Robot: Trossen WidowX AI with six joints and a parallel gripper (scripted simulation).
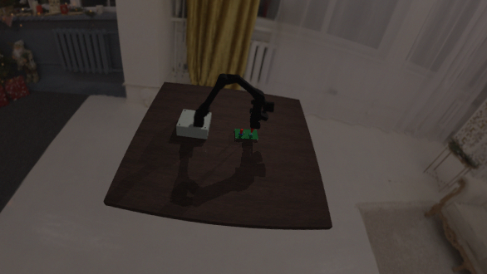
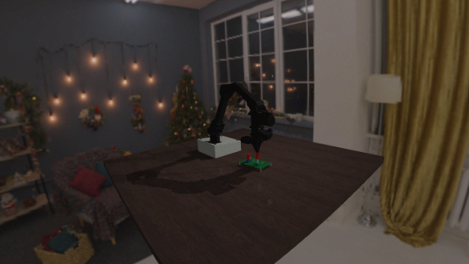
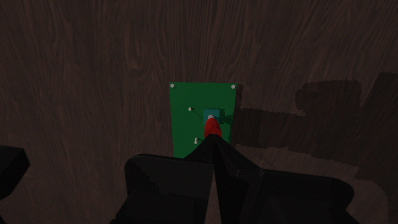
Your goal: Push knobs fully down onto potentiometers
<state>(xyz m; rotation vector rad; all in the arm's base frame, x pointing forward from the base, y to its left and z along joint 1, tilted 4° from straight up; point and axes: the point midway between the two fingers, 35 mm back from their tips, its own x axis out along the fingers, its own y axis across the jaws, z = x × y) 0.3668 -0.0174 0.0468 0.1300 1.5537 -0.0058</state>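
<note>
Now: the knob 20 mm below my gripper tip.
</note>
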